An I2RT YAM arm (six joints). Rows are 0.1 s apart.
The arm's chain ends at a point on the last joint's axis. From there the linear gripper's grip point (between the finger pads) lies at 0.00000 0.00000 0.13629 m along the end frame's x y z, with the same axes.
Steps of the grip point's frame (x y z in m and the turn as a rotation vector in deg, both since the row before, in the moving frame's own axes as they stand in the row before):
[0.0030, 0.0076, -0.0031, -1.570, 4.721, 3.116]
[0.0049, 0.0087, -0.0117, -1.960, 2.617, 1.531]
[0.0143, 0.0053, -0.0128, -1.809, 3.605, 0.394]
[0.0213, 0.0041, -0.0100, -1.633, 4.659, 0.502]
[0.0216, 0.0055, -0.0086, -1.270, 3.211, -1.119]
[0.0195, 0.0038, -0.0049, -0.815, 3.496, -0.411]
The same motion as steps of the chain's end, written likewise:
[-0.0081, 0.0036, -0.0026, -1.570, 4.721, 3.116]
[-0.0013, 0.0040, -0.0115, -1.960, 2.617, 1.531]
[0.0057, 0.0010, -0.0125, -1.809, 3.605, 0.394]
[0.0102, 0.0002, -0.0095, -1.633, 4.659, 0.502]
[0.0139, 0.0026, -0.0084, -1.270, 3.211, -1.119]
[0.0112, 0.0019, -0.0046, -0.815, 3.496, -0.411]

